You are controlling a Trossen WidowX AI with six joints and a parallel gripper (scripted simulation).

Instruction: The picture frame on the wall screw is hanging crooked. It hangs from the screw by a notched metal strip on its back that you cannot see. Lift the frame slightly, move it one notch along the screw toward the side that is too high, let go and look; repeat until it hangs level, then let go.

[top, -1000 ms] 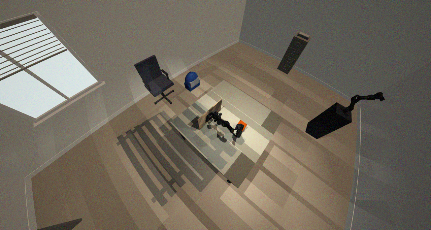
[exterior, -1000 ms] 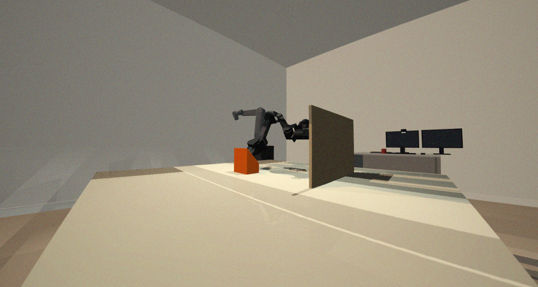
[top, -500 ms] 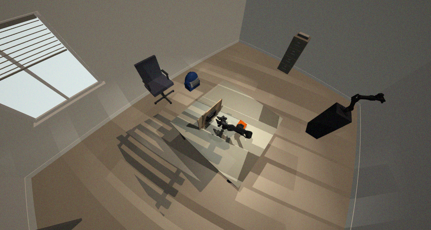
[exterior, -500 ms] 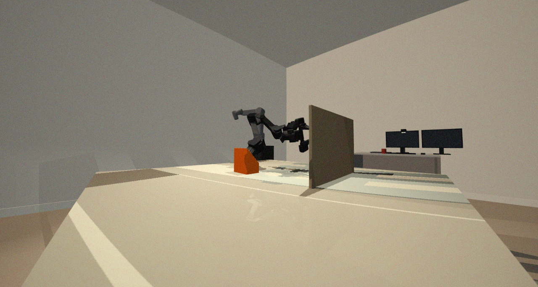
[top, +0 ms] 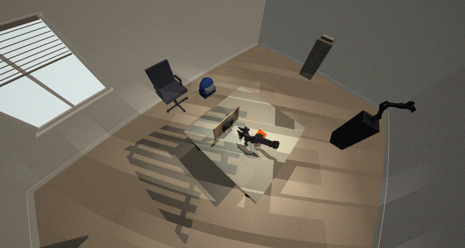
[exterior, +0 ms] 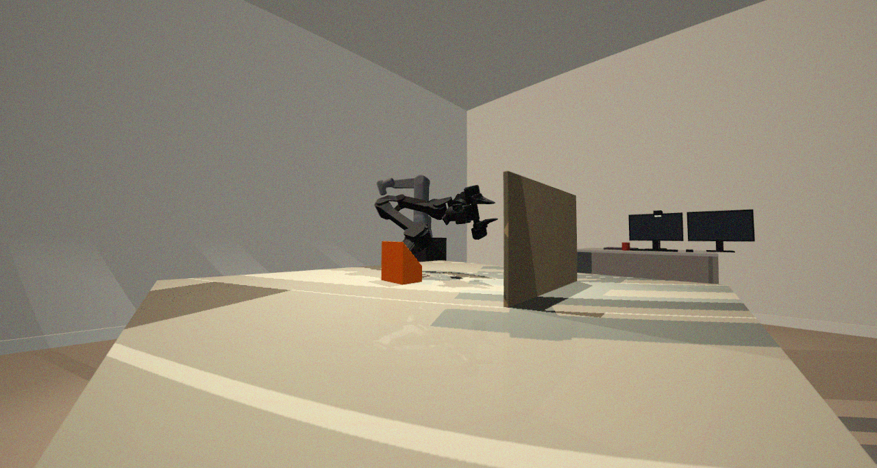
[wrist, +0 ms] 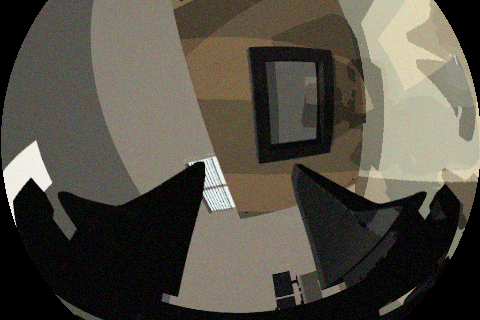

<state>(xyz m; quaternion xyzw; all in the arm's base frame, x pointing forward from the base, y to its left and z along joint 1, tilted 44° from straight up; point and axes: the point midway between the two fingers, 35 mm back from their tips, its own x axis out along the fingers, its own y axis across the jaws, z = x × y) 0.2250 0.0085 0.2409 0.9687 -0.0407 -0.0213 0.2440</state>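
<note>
Now: the black picture frame 16 cm ahead of my gripper tip, 1 cm to the right of it and 8 cm below it. The rest, counted from my gripper tip: brown wall board (17 cm ahead, 1 cm to the right, 9 cm below).
</note>
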